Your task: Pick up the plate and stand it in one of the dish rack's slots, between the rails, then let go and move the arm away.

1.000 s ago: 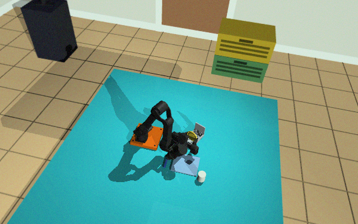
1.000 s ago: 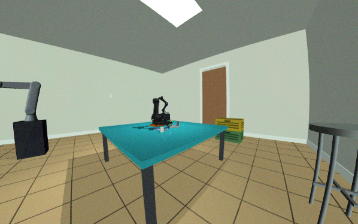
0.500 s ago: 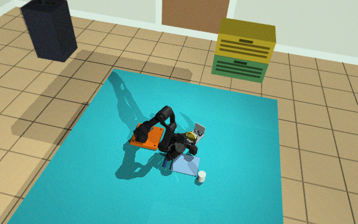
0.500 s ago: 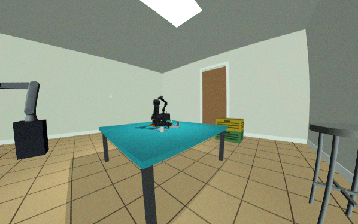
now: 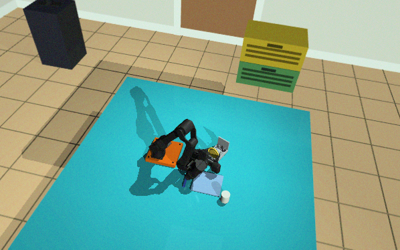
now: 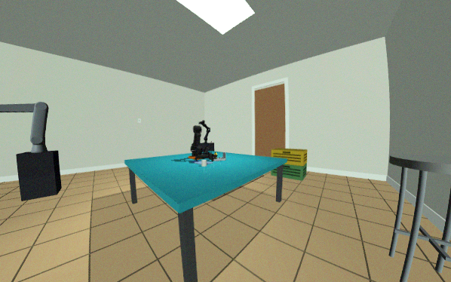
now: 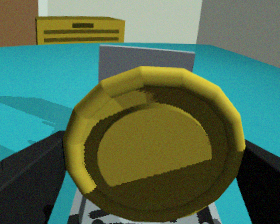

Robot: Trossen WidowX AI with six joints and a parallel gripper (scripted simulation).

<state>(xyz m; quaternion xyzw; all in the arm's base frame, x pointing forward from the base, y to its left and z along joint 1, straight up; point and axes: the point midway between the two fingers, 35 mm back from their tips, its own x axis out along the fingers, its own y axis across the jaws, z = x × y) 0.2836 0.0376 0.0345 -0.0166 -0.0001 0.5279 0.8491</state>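
Now: the yellow plate 1 cm to the right of my gripper tip. From my gripper tip the other things lie so: grey dish rack (3 cm below, 2 cm to the left, 1 cm ahead); then blue spoon (18 cm to the right, 11 cm behind, 5 cm below); then white cup (25 cm to the right, 10 cm ahead, 3 cm below).
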